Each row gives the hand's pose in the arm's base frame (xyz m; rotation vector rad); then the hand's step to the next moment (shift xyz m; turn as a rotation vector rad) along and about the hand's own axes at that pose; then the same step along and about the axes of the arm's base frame.
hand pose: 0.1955 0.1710 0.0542 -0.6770 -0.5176 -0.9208
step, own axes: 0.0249 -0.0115 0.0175 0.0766 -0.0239 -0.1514
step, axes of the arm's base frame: 0.0009 -0.0058 0.0320 0.0369 -0.1611 -0.0451
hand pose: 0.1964 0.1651 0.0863 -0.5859 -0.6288 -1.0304
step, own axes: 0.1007 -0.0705 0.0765 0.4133 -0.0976 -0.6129
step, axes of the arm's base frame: -0.0413 -0.0335 0.1347 0.1872 -0.7136 -0.1084
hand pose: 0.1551 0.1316 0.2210 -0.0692 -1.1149 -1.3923
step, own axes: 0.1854 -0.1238 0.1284 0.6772 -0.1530 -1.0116
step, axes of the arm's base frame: -0.2107 -0.0874 0.1189 0.3165 -1.1720 -0.1777
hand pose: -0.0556 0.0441 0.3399 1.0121 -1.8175 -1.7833
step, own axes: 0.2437 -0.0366 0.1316 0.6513 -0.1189 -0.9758
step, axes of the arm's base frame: -0.2474 -0.0838 -0.0990 0.3003 -1.1313 -0.1432
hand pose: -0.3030 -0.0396 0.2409 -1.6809 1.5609 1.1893
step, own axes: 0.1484 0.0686 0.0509 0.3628 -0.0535 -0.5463
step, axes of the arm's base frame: -0.0883 -0.0399 -0.1412 0.1556 -0.6347 -0.0763
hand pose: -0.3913 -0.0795 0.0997 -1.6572 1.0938 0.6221
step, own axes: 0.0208 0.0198 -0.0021 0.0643 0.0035 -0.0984
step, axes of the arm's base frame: -0.0082 -0.0110 -0.0253 0.0159 -0.1150 -0.0190
